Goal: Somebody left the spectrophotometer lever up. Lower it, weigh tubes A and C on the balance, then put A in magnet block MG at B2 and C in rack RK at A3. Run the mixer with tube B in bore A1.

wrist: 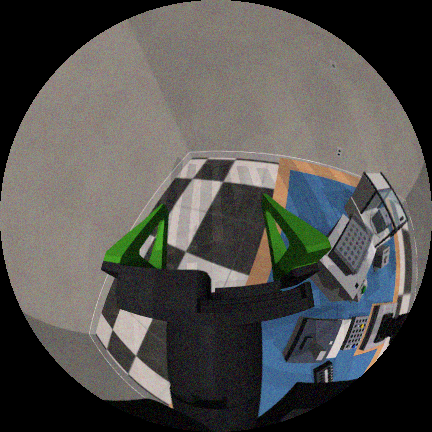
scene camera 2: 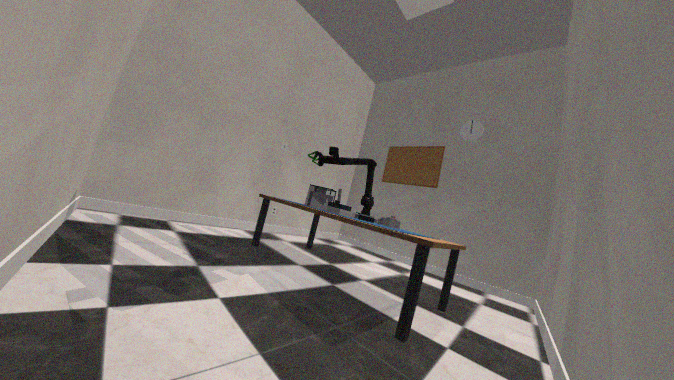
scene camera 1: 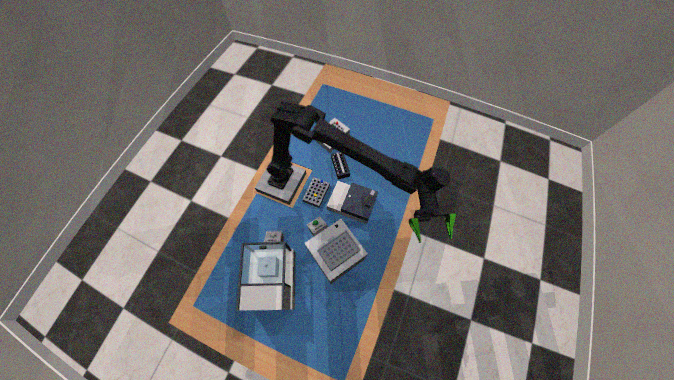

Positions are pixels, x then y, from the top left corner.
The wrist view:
my gripper: 212,202
glass-box balance: 374,200
spectrophotometer: 313,339
grey mixer: 342,269
